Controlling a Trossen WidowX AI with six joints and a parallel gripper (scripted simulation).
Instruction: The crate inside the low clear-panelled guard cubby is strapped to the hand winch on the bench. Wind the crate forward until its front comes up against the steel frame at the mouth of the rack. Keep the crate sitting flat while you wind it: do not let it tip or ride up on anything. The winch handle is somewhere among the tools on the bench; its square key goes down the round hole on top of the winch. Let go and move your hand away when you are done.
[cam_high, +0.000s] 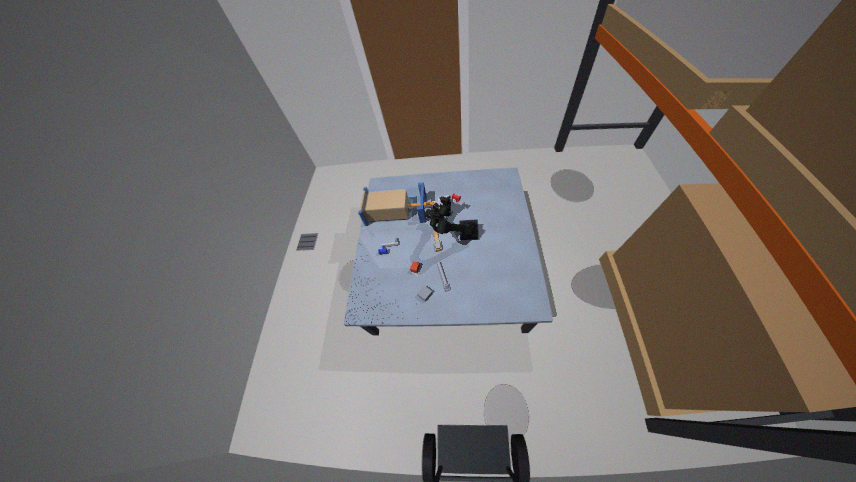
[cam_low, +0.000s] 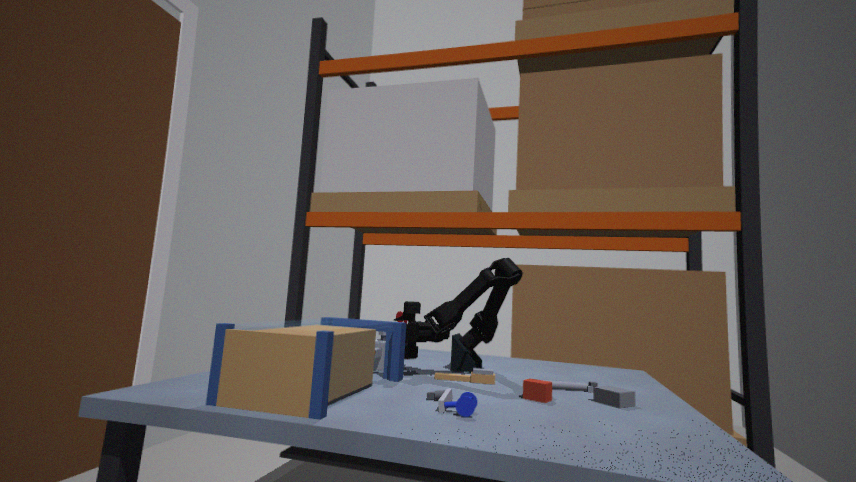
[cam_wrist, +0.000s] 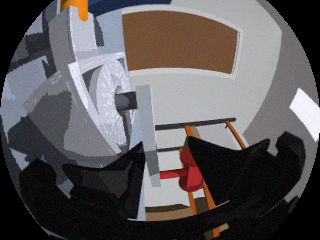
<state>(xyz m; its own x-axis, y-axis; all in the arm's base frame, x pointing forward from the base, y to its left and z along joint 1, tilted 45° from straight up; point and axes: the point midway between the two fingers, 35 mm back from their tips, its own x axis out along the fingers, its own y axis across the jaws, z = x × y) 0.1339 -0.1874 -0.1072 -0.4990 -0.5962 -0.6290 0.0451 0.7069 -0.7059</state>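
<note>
My gripper tip is 10 mm past the winch handle, 10 mm to the right of it and 10 mm above it. The rest, counted from my gripper tip: blue frame: 200 mm ahead, 30 mm to the right, 30 mm below; then red knob: 40 mm behind, 30 mm to the left, 20 mm above; then grey winch: 30 mm ahead, 30 mm to the right, 100 mm below.
</note>
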